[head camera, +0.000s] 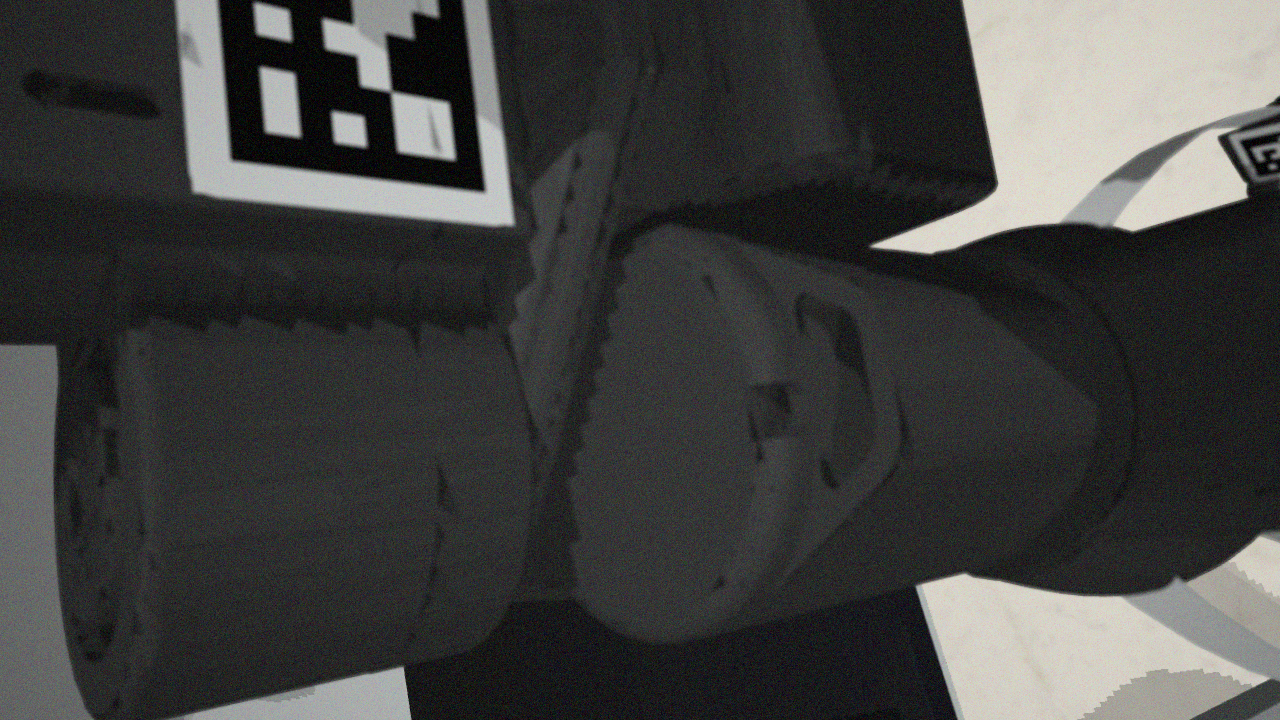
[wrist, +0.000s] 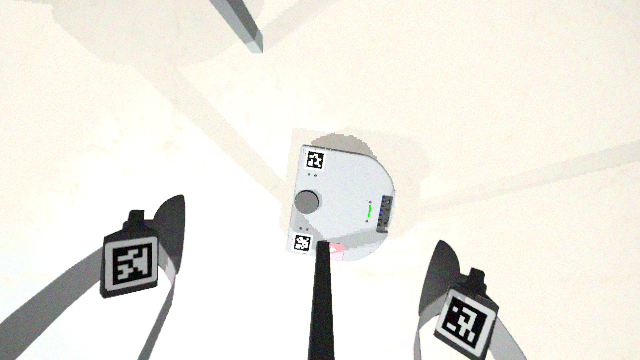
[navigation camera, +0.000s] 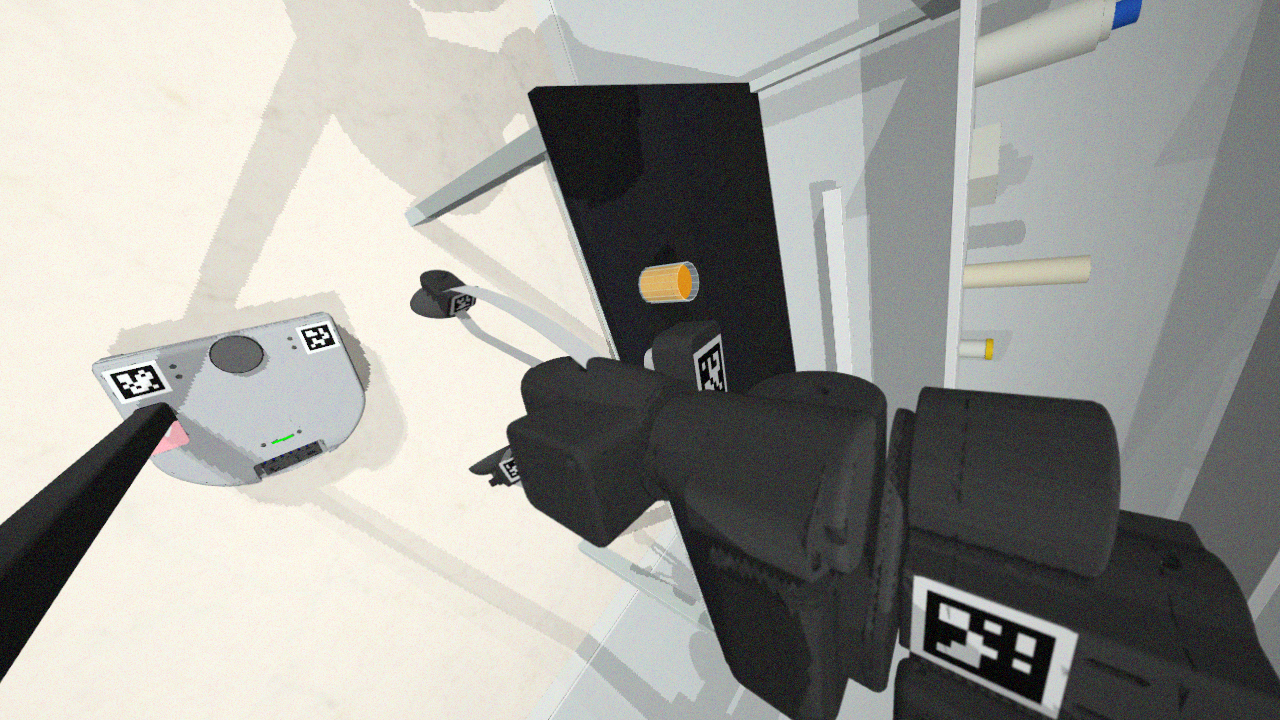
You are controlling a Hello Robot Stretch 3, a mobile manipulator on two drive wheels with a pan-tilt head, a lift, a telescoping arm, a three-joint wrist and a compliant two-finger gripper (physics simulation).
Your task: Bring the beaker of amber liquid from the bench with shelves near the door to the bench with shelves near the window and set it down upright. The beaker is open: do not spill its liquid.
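Note:
The beaker of amber liquid (navigation camera: pixel 668 282) stands upright on the bench's black top (navigation camera: pixel 689 179) in the navigation camera view, apart from my fingers. It does not show in the head camera or wrist views. My gripper (navigation camera: pixel 469 380) (wrist: pixel 307 244) is open with nothing between its fingers. It hangs beyond the bench's edge, over the floor and towards my base, with the wrist body partly across the black top. In the head camera view my dark wrist covers most of the picture and part of one finger shows at the right edge.
My grey base (navigation camera: pixel 259 402) (wrist: pixel 345 185) stands on the pale floor with the black mast (navigation camera: pixel 89 528) (wrist: pixel 321 305) rising from it. A grey bench leg (navigation camera: pixel 478 179) (wrist: pixel 245 30) reaches the floor nearby. The shelf edge (navigation camera: pixel 957 223) bears a cream cylinder (navigation camera: pixel 1029 271) and a yellow-capped vial (navigation camera: pixel 975 349).

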